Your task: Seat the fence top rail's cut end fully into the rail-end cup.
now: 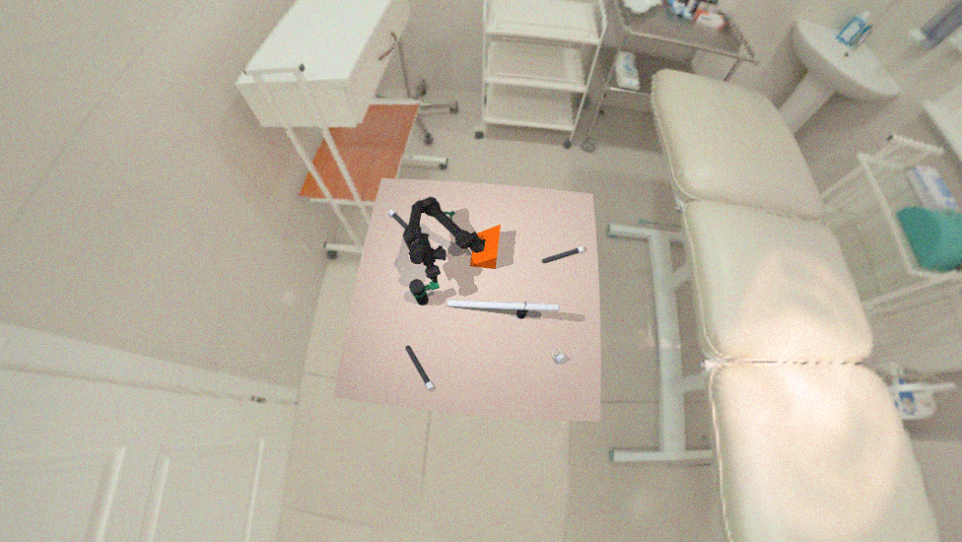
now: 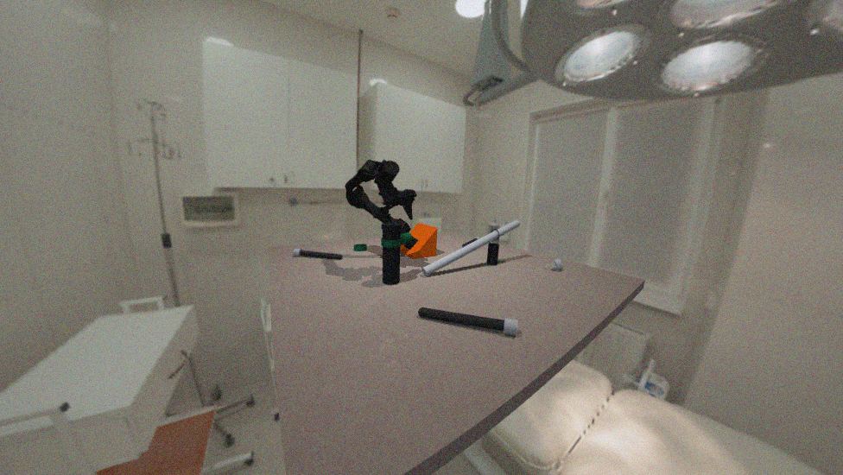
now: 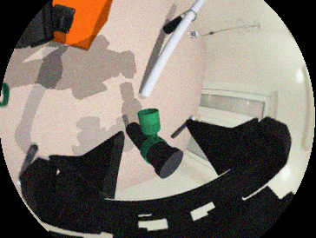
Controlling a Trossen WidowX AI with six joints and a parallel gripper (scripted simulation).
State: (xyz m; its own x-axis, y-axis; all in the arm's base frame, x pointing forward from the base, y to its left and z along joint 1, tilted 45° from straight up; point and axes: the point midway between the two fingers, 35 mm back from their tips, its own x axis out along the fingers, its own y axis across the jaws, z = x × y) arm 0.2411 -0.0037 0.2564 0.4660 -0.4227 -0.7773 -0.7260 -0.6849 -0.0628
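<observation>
The green rail-end cup is 3 cm ahead of my gripper tip, 1 cm to the right of it and 5 cm below it. Round my gripper tip: small green ring 44 cm behind, 4 cm to the right, 18 cm below; then small white fitting 23 cm ahead, 64 cm to the left, 18 cm below; then short black post 5 cm ahead, 44 cm to the left, 9 cm below.
</observation>
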